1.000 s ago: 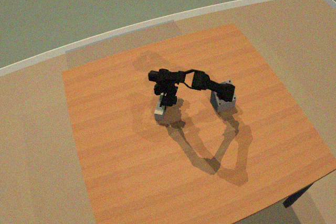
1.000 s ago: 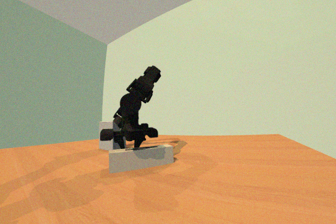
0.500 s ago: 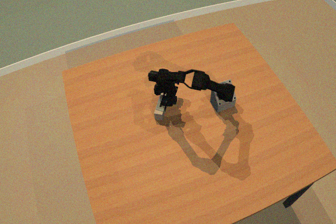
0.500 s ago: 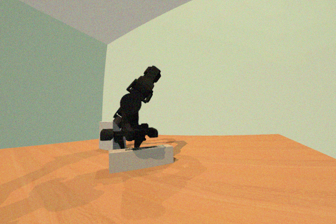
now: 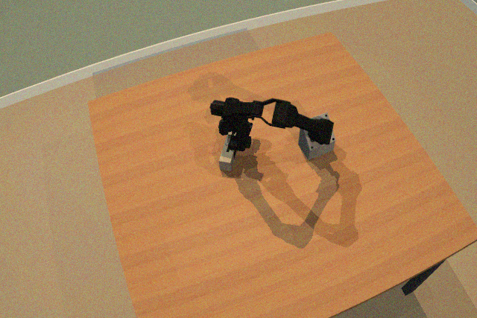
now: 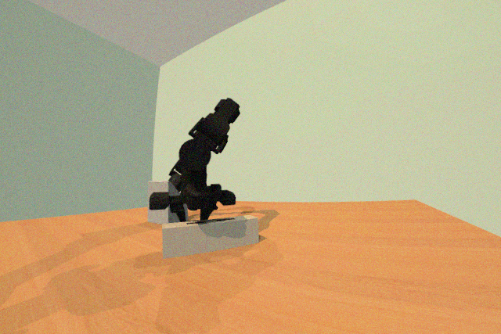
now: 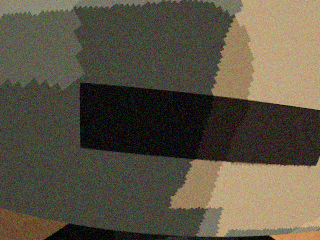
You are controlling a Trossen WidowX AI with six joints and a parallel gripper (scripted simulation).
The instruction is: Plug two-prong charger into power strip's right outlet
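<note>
My gripper tip is 1 cm to the left of the black two-prong charger, 1 cm below it and 1 cm short of it.
</note>
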